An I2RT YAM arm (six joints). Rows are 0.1 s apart.
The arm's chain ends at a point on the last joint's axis. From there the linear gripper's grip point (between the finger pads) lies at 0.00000 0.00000 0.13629 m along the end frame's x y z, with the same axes.
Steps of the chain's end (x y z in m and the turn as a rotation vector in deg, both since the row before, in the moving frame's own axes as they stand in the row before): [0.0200 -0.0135 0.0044 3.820 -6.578 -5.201]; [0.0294 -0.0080 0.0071 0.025 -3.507 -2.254]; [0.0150 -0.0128 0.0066 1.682 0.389 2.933]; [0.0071 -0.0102 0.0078 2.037 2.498 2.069]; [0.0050 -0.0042 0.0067 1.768 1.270 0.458]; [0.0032 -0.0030 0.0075 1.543 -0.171 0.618]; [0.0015 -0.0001 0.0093 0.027 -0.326 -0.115]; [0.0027 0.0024 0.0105 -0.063 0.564 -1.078]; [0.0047 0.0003 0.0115 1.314 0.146 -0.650]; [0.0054 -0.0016 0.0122 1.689 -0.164 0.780]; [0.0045 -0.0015 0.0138 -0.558 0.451 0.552]
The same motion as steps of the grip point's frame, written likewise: [0.0040 -0.0218 0.0032 3.820 -6.578 -5.201]; [0.0211 -0.0079 0.0068 0.025 -3.507 -2.254]; [0.0160 -0.0168 0.0065 1.682 0.389 2.933]; [0.0131 -0.0149 0.0076 2.037 2.498 2.069]; [0.0080 -0.0084 0.0066 1.768 1.270 0.458]; [0.0028 -0.0067 0.0074 1.543 -0.171 0.618]; [0.0007 -0.0002 0.0093 0.027 -0.326 -0.115]; [0.0040 0.0025 0.0105 -0.063 0.564 -1.078]; [0.0050 -0.0028 0.0115 1.314 0.146 -0.650]; [0.0050 -0.0056 0.0121 1.689 -0.164 0.780]; [0.0056 -0.0002 0.0138 -0.558 0.451 0.552]
